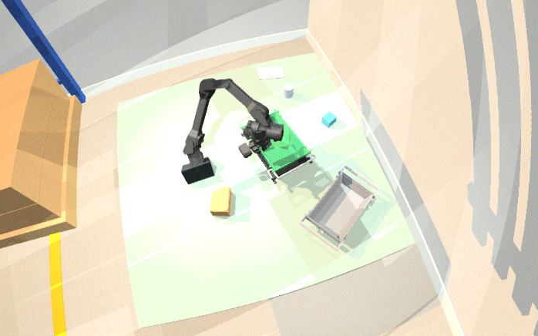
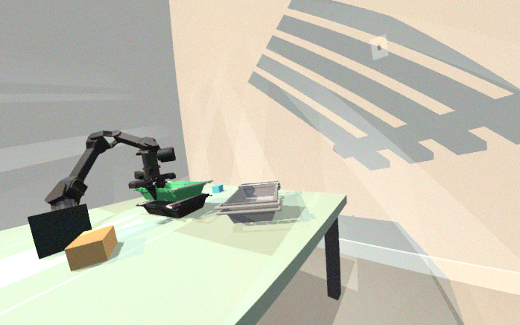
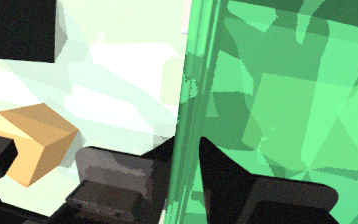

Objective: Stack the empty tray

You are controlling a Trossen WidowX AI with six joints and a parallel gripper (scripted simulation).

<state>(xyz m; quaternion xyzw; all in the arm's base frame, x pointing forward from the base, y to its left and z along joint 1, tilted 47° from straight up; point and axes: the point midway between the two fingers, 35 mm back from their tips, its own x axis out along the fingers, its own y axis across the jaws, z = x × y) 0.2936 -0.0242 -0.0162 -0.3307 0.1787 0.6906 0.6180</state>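
Now: gripper tip 80 mm short of the green tray, 20 mm to the right of it and 30 mm below it. The rest, counted from my gripper tip: grey cylinder: 270 mm ahead, 360 mm to the left, 50 mm below; tan block: 240 mm behind, 150 mm to the right, 50 mm below; teal cube: 400 mm ahead, 110 mm to the left, 60 mm below.
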